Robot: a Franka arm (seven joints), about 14 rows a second.
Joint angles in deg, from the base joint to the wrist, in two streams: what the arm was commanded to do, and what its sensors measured. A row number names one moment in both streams.
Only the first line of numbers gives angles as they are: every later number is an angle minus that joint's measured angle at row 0.
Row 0, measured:
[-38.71, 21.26, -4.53, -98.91, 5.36, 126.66, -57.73]
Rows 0 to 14, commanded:
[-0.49, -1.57, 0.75, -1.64, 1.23, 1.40, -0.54]
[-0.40, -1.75, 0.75, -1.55, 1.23, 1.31, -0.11]
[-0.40, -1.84, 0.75, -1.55, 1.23, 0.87, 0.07]
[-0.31, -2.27, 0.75, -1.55, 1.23, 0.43, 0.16]
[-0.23, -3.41, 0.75, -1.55, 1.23, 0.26, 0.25]
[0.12, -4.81, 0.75, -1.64, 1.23, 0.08, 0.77]
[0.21, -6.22, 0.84, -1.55, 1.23, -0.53, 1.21]
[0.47, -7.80, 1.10, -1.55, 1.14, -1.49, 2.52]
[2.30, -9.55, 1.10, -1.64, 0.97, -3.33, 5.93]
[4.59, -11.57, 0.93, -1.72, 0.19, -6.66, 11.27]
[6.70, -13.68, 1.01, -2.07, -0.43, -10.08, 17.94]
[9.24, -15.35, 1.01, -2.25, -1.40, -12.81, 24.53]
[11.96, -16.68, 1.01, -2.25, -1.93, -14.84, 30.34]
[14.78, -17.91, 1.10, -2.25, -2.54, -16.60, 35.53]
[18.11, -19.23, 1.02, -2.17, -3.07, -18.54, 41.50]
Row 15, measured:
[13.56, -15.81, 1.61, 0.03, -1.38, -15.93, 32.89]
